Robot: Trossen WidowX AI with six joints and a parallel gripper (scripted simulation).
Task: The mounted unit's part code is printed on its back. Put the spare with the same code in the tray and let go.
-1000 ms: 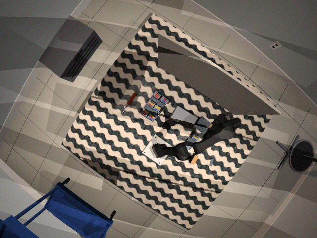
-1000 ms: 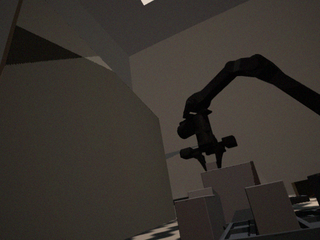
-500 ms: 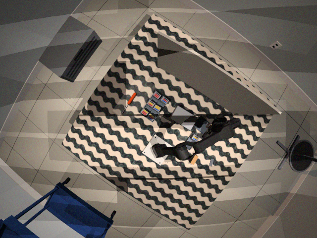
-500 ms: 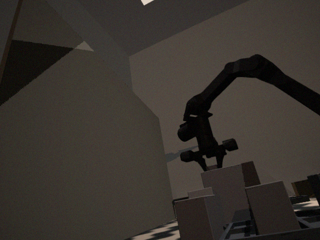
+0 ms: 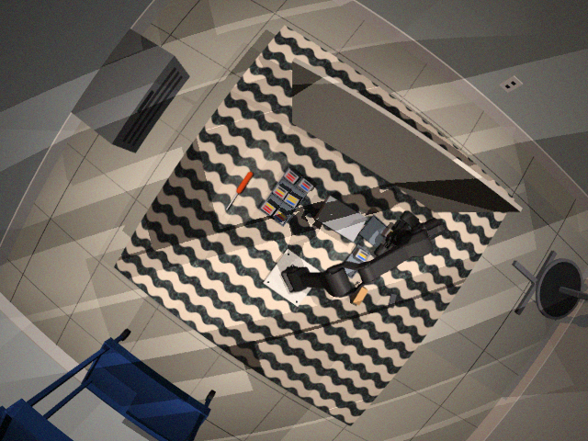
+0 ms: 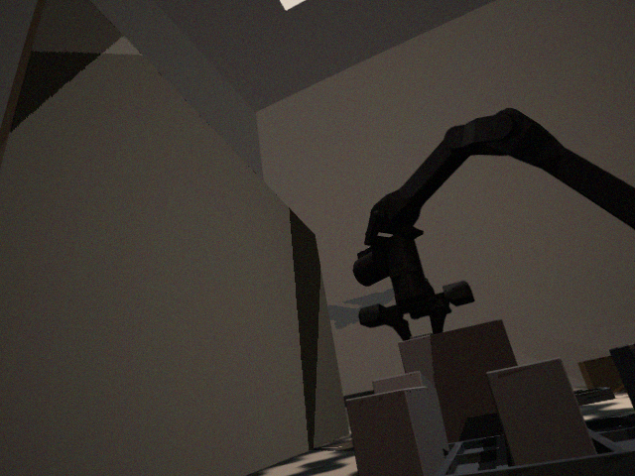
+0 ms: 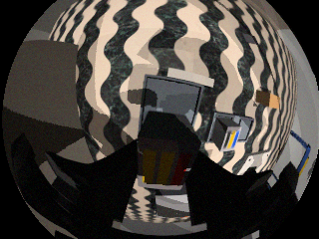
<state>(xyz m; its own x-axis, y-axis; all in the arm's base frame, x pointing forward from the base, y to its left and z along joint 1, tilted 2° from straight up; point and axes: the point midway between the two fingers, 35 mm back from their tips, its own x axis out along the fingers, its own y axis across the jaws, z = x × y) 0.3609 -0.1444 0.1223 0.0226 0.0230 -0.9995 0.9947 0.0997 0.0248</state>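
Right now the grey tray is 10 cm below my gripper tip and 1 cm behind it. Round my gripper tip: spare unit: 2 cm above; grey mounted unit: 18 cm to the left, 8 cm behind, 5 cm below; large grey panel: 22 cm to the left, 16 cm ahead, 12 cm above.
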